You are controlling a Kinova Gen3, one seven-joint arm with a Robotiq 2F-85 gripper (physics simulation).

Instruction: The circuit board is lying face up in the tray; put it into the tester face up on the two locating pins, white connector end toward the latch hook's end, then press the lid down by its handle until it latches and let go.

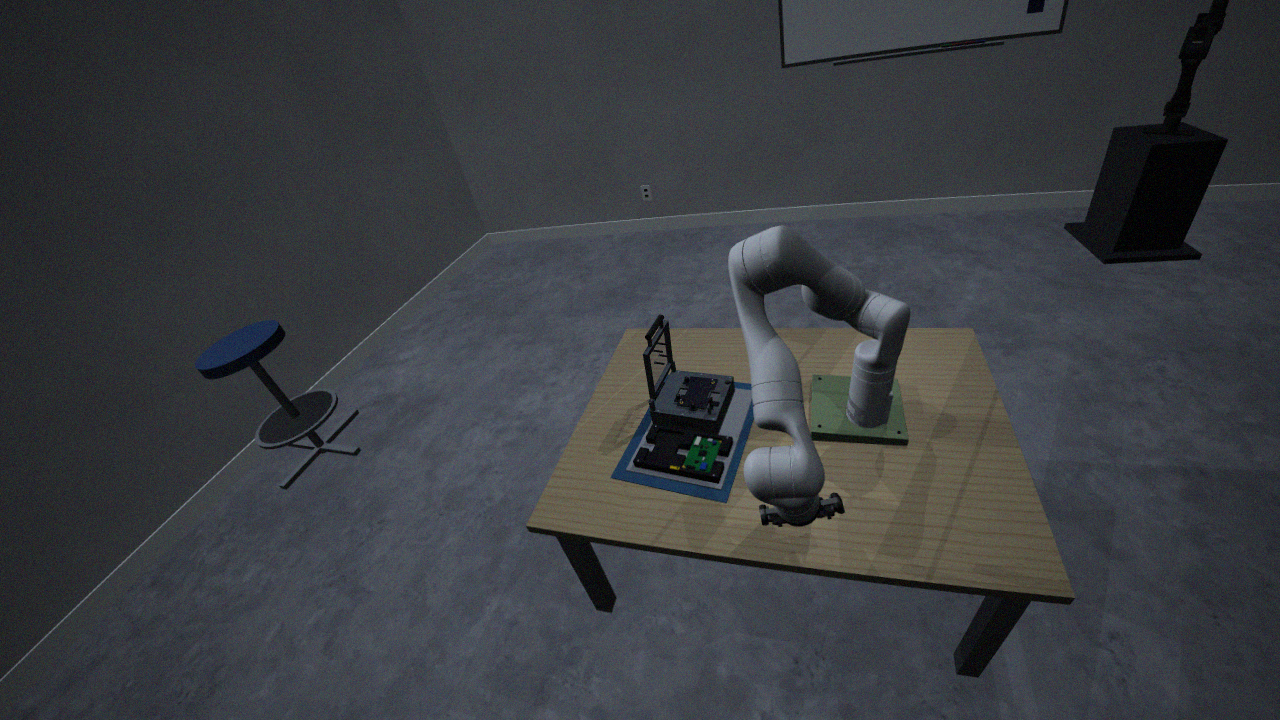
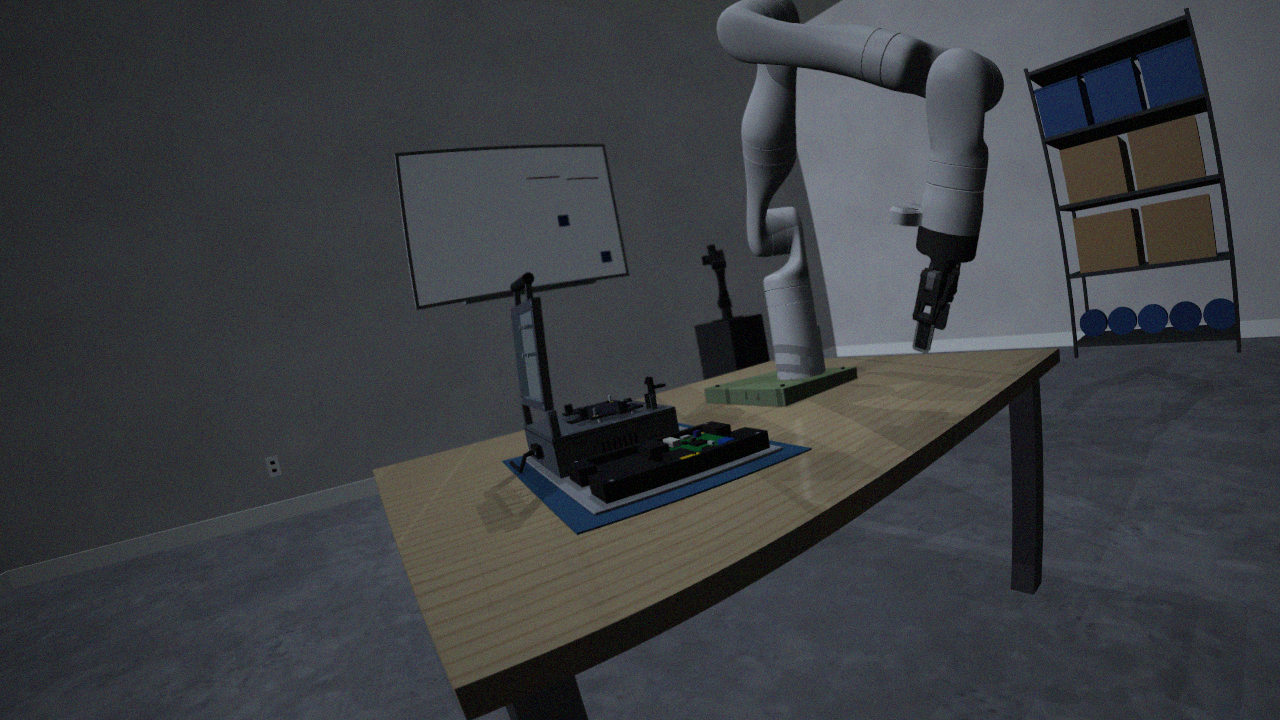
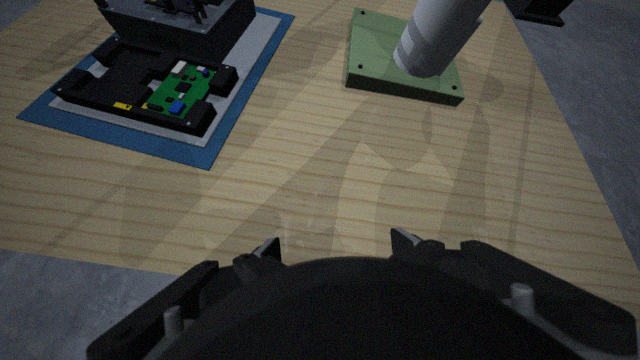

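Seen in the pictures: gripper, fingertip midpoint: point(image 2: 929, 338) point(image 3: 335, 245); arm's base, origin of the base link: point(image 1: 865, 414) point(image 2: 800, 375) point(image 3: 415, 61).
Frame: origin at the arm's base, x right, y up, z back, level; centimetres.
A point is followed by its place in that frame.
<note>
The green circuit board point(image 1: 702, 455) {y -0.3, x -13.8, z -39.4 cm} point(image 2: 702, 441) {y -0.3, x -13.5, z -39.3 cm} point(image 3: 182, 90) {y -0.3, x -13.7, z -39.3 cm} lies face up in the right part of the black tray point(image 1: 657, 455) {y -0.7, x -13.8, z -50.9 cm} point(image 2: 626, 474) {y -0.8, x -13.1, z -51.2 cm} point(image 3: 112, 80) {y -0.8, x -12.7, z -50.5 cm}, its white connector toward the tester. The tester point(image 1: 684, 417) {y 3.1, x -4.0, z -44.8 cm} point(image 2: 617, 439) {y 1.1, x -3.8, z -45.7 cm} point(image 3: 165, 37) {y 1.2, x -4.1, z -44.4 cm} stands behind the tray, with no board on its nest. Its lid point(image 1: 648, 374) {y 15.3, x -1.1, z -52.7 cm} point(image 2: 533, 353) {y 14.6, x 1.4, z -52.9 cm} stands upright at the left, with the handle point(image 1: 656, 327) {y 25.1, x 5.5, z -50.0 cm} point(image 2: 522, 282) {y 24.5, x 2.7, z -52.1 cm} on top. The latch hook point(image 2: 651, 392) {y 5.8, x -2.5, z -37.9 cm} rises at the other end. My gripper point(image 1: 802, 512) {y 7.6, x -35.6, z -16.4 cm} point(image 2: 921, 347) {y 7.6, x -35.6, z -16.4 cm} point(image 3: 335, 245) {y 7.6, x -35.6, z -16.4 cm} is open and empty, above the table's front part, to the right of the tray.
The tray and tester stand on a blue-edged mat point(image 1: 680, 486) {y -2.4, x -21.8, z -44.0 cm} point(image 2: 586, 522) {y -2.4, x -18.5, z -60.2 cm} point(image 3: 195, 159) {y -2.4, x -24.3, z -35.0 cm} on the wooden table point(image 1: 948, 501) {y -2.5, x -23.4, z 13.8 cm} point(image 2: 501, 582) {y -2.6, x -23.8, z -71.8 cm} point(image 3: 310, 200) {y -2.6, x -29.0, z -18.3 cm}. The arm's green base plate point(image 1: 832, 420) {y 0.3, x -2.3, z -8.1 cm} point(image 2: 742, 394) {y -0.6, x 4.3, z -12.7 cm} point(image 3: 370, 60) {y 0.4, x -2.2, z -9.3 cm} is at the back right of the mat. A blue stool point(image 1: 241, 347) stands away to the left.
</note>
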